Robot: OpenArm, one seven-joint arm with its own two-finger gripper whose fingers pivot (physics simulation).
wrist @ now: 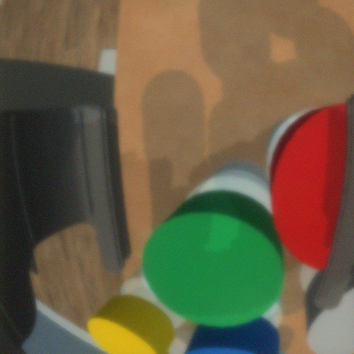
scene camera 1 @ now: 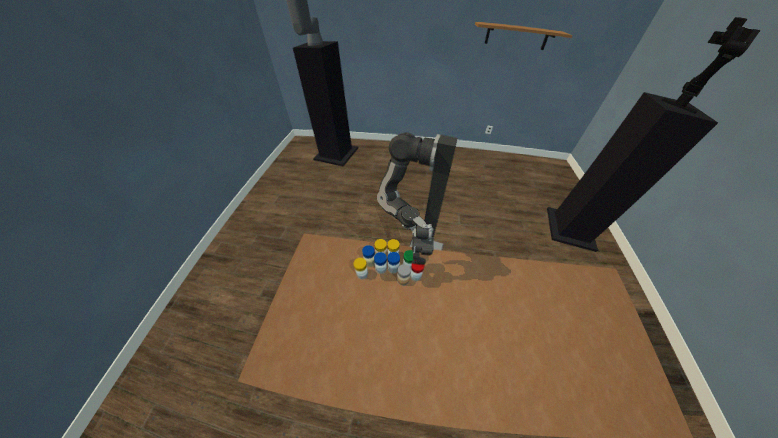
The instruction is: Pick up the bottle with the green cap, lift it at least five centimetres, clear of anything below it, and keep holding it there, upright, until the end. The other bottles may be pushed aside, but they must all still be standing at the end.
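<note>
The green-capped bottle (scene camera 1: 408, 257) (wrist: 214, 270) stands upright at the right side of the bottle group. My gripper (scene camera 1: 418, 259) (wrist: 222, 196) is open, its fingers pointing down above the bottles. In the wrist view the green cap shows between the two fingers, nearer the right finger, with a wide gap to the left one. The red-capped bottle (scene camera 1: 417, 268) (wrist: 305, 195) stands close beside the green one, and the right finger covers part of its cap in the wrist view. How far the fingertips are above the caps is hard to tell.
A grey-capped bottle (scene camera 1: 403, 272) stands in front of the green one. Blue-capped bottles (scene camera 1: 393, 259) (wrist: 235, 336) and yellow-capped bottles (scene camera 1: 393, 245) (wrist: 131, 325) stand to its left in the scene view. All stand on the brown mat (scene camera 1: 435, 348), near its back edge.
</note>
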